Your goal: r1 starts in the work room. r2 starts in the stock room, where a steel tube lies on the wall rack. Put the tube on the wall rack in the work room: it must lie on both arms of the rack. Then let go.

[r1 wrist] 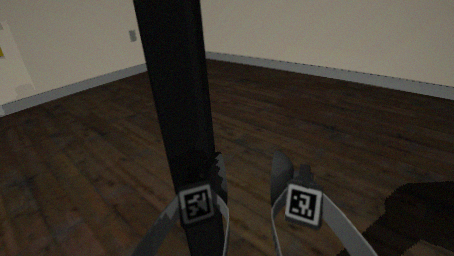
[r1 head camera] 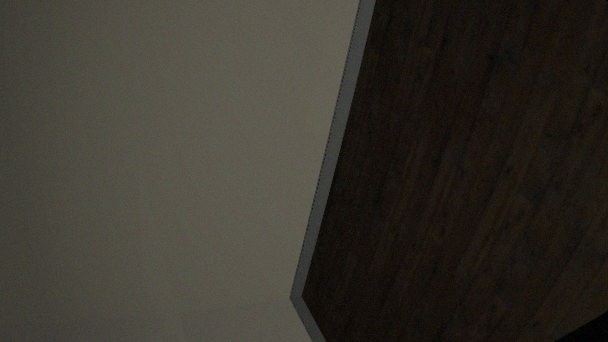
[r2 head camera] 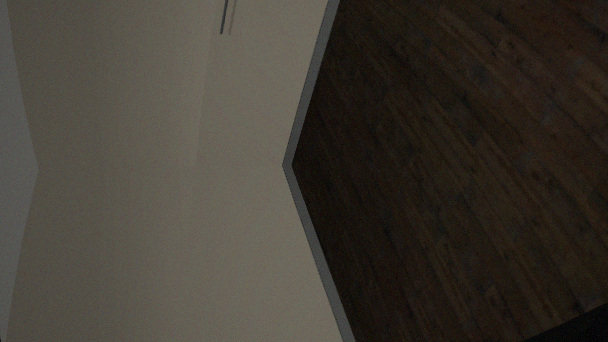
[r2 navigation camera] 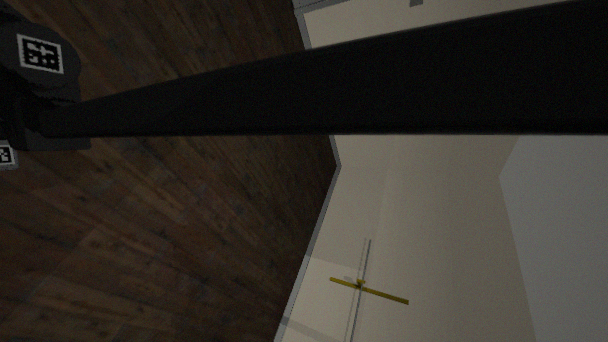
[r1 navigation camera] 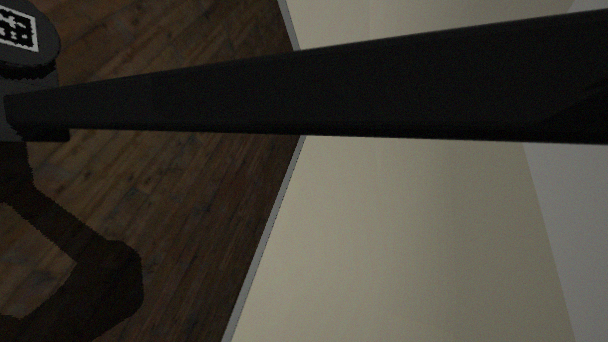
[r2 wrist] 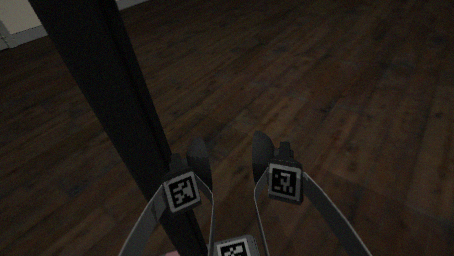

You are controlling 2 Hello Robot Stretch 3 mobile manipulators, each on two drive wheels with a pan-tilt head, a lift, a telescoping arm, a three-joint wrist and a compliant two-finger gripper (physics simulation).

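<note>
The steel tube is a thin grey line along the stock room wall. In the r2 navigation camera it crosses a yellow upright of the wall rack by a small arm, and its far part runs out of the bottom edge. In the r2 head camera one end shows at the top. r2's gripper is open over the floor, with nothing between its fingertips, away from the tube. r1's gripper is open, with floor visible between its fingertips. The work room rack cannot be made out clearly.
A dark mast stands beside each gripper. A dark bar crosses both navigation views. A wall outlet and a small yellow piece show at left in the r1 wrist view. Walls meet at a corner in the r2 head camera.
</note>
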